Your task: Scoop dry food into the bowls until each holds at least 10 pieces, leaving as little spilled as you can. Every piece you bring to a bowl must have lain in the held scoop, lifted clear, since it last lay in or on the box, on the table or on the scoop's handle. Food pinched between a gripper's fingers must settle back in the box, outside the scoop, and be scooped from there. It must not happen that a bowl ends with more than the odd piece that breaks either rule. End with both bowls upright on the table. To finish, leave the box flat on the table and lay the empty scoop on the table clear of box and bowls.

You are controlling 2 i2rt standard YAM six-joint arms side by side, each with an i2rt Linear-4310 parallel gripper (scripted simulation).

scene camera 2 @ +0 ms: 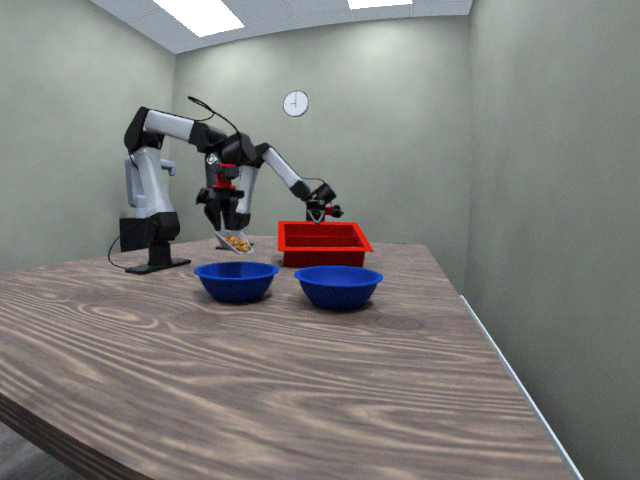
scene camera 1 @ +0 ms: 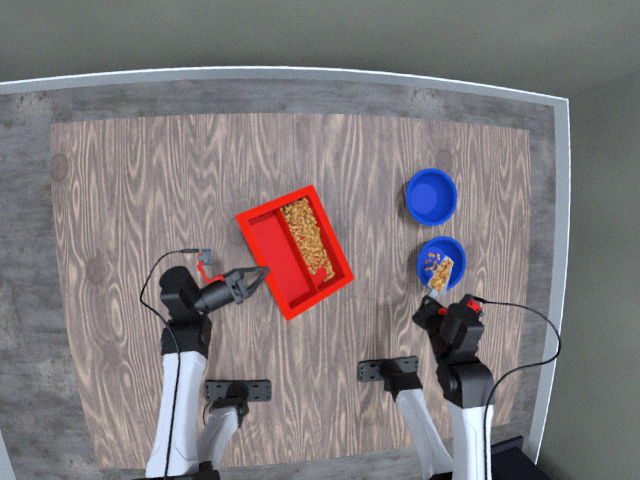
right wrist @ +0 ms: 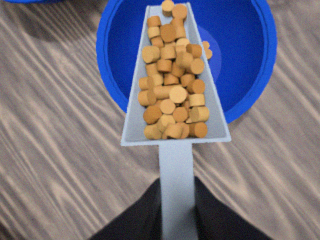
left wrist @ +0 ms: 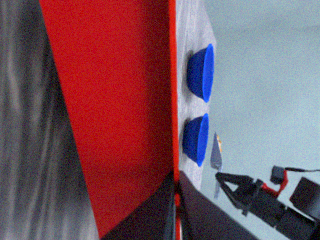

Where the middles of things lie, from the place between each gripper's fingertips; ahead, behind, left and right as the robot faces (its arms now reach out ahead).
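Labels:
My right hand: 32 cm right of the red box (scene camera 1: 295, 290), 16 cm short of it, 4 cm above it.
My left hand (scene camera 1: 268, 268): 5 cm above the red box, 8 cm left of it, 3 cm short of it.

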